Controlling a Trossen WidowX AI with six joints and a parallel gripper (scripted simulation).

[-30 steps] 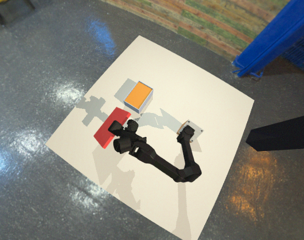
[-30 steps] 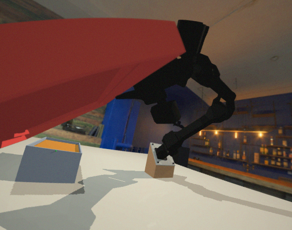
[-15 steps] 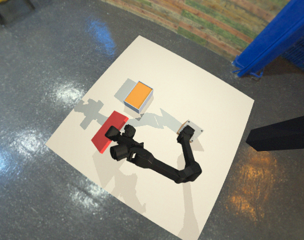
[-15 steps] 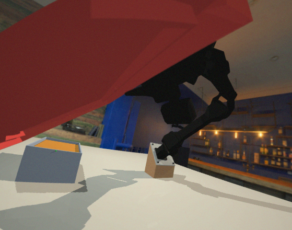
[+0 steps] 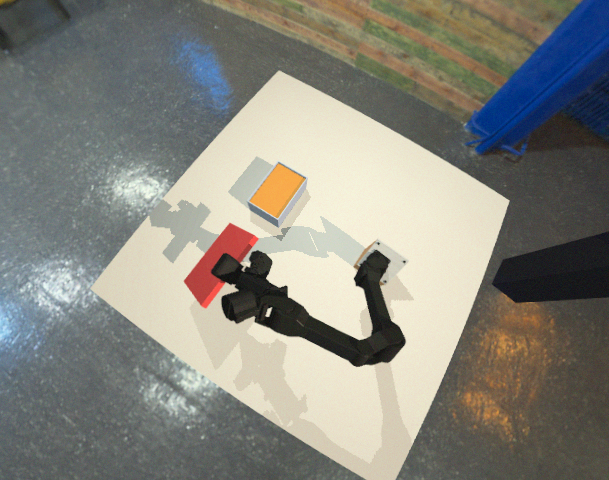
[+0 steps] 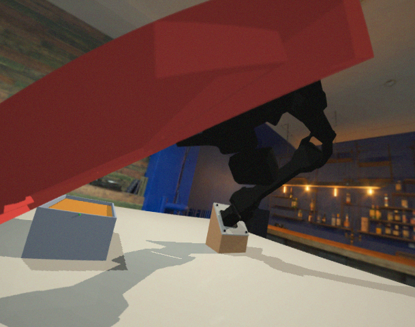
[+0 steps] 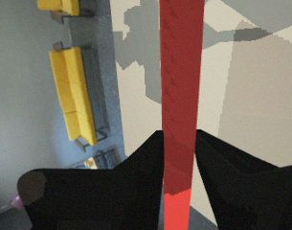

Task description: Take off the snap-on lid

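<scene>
My gripper tip is 60 mm short of the red lid and 50 mm above it. The rest, counted from my gripper tip: storage box 340 mm to the right, 180 mm below, 100 mm ahead.
</scene>
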